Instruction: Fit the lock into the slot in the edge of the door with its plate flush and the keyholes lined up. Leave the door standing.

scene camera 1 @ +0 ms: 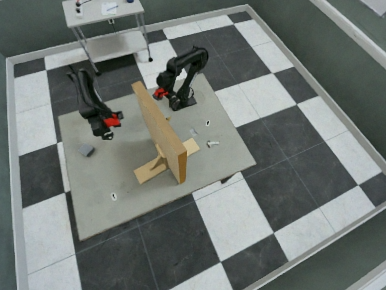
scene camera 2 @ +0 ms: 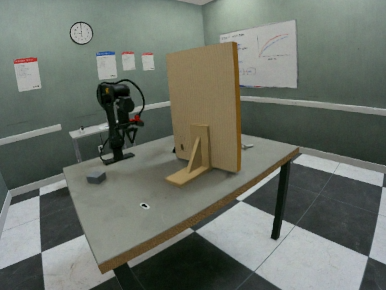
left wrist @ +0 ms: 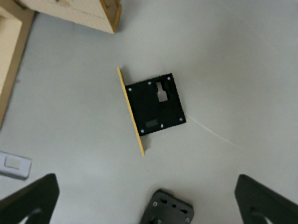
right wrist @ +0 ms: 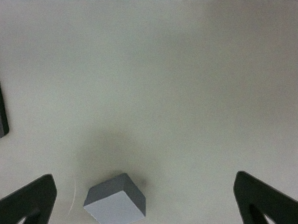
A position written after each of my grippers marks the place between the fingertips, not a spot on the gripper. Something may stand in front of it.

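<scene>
You'd find the door at (scene camera 2: pixel 204 88) and also at (scene camera 1: pixel 173 154), but in the right wrist view the door is out of frame. Then there's my left gripper (left wrist: pixel 147 182), and my right gripper (right wrist: pixel 145 181) is there to see as well.
</scene>
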